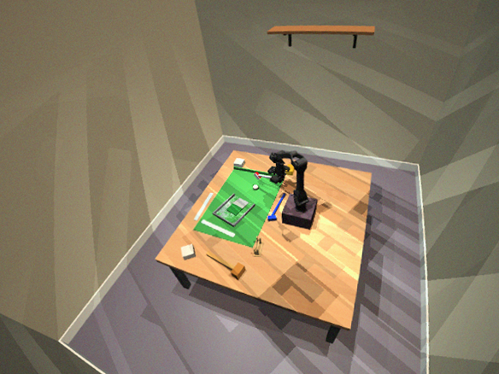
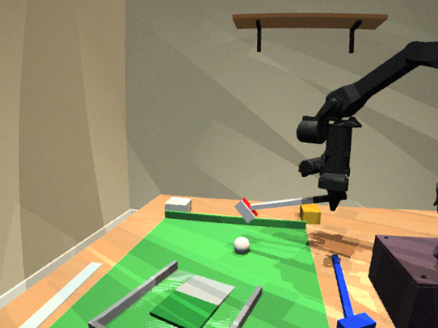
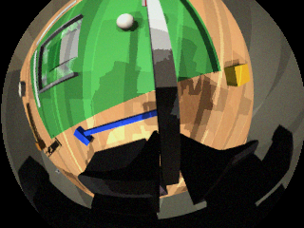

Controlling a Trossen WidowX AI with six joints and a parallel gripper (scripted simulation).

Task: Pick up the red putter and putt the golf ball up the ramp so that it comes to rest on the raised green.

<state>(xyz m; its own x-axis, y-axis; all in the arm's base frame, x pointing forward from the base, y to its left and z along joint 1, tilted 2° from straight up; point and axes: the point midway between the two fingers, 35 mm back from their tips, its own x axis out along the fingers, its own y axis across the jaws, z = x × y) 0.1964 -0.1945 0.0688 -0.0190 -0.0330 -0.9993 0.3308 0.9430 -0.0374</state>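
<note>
Right now the blue putter is 14 cm to the left of my gripper tip, 13 cm below it and 1 cm behind it. From my gripper tip the other things lie so: yellow cube 30 cm to the right, 12 cm below, 1 cm behind; then white golf ball 22 cm ahead, 12 cm below, 2 cm to the right; then red putter 11 cm ahead, 4 cm to the right.
</note>
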